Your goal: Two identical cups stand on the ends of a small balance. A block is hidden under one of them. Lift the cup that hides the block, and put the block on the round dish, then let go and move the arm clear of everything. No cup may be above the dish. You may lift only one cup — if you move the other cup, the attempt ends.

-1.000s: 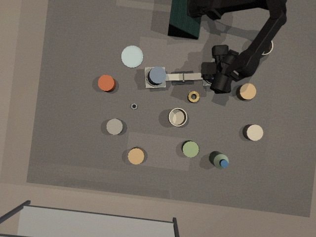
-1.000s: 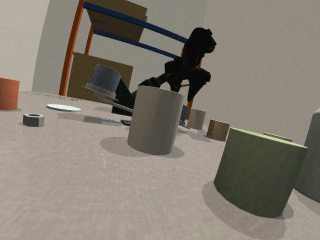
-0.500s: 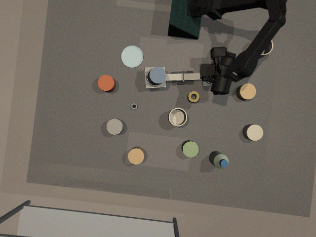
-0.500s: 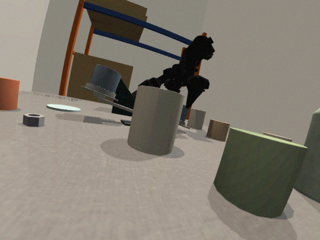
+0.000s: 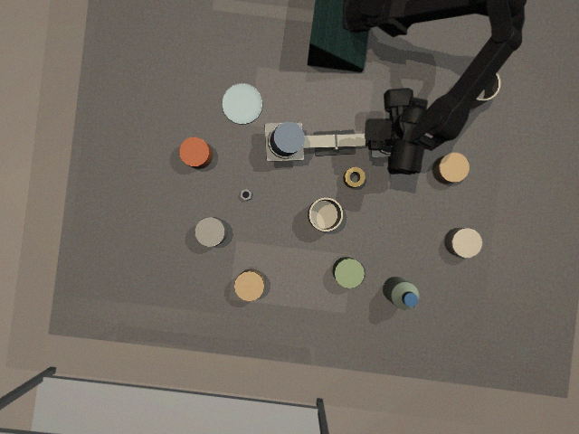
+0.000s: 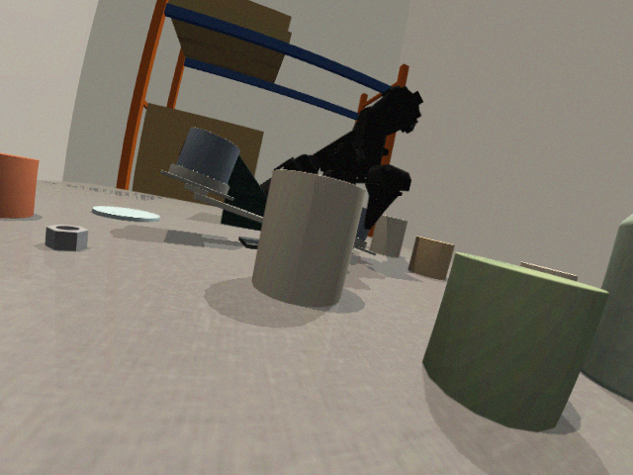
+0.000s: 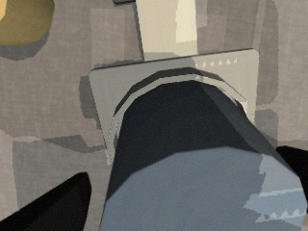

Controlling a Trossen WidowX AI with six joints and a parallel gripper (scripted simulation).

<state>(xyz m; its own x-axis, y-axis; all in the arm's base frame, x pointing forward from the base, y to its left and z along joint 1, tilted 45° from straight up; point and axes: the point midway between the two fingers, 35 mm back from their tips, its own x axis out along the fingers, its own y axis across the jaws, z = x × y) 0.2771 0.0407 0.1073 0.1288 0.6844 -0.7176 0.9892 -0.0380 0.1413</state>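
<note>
Now: the balance 1 cm ahead of my gripper tip, 13 cm to the right of it and 2 cm below it. The rest, counted from my gripper tip: mint-green block 2 cm below; then blue-grey cup 1 cm ahead, 27 cm to the right, 5 cm above; then green cup 32 cm ahead, 9 cm to the right, 2 cm below.
</note>
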